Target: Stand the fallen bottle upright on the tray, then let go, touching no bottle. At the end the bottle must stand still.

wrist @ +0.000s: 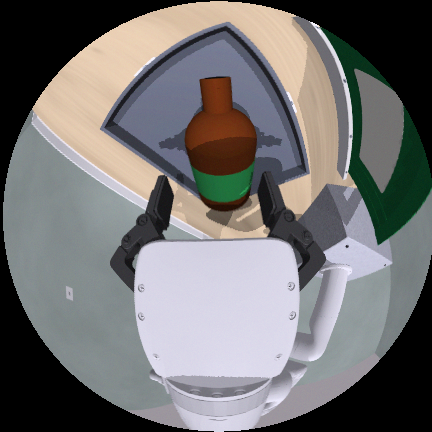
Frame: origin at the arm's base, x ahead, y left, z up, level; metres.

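Seen in the pictures: gripper, fingertip midpoint: (214, 181); arm's base at its link origin: (335, 269).
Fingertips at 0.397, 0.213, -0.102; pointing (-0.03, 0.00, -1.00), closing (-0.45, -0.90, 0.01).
Note:
Pixels of each thing's top centre, then the offset from my fingertips to it, as dx, dy, dz. "spot": a spot on its surface instead.
- fallen bottle at its top centre: (222, 166) +0.008, -0.013, -0.006
- grey-blue tray at a spot on its surface: (295, 142) spot: -0.050, -0.108, -0.080
- white rail at its top centre: (349, 109) +0.012, -0.200, -0.055
The fallen bottle (220, 130), brown with a green label, lies on its side on the grey-blue tray (295, 142). Its neck points to the top of the wrist view. Its base end points toward my gripper and overlaps the tray's near corner in the picture. My gripper (214, 181) is open and empty, above the bottle. One finger shows on each side of the label, with a gap to the bottle on both sides. The bottle's underside and the tray's near corner are hidden.
A green crate (415, 165) stands at the right, behind a grey and white rail (348, 110). The robot's base (320, 215) is at the right, near the tray's right corner. The wooden table (90, 75) has a pale edge (90, 162) at the left.

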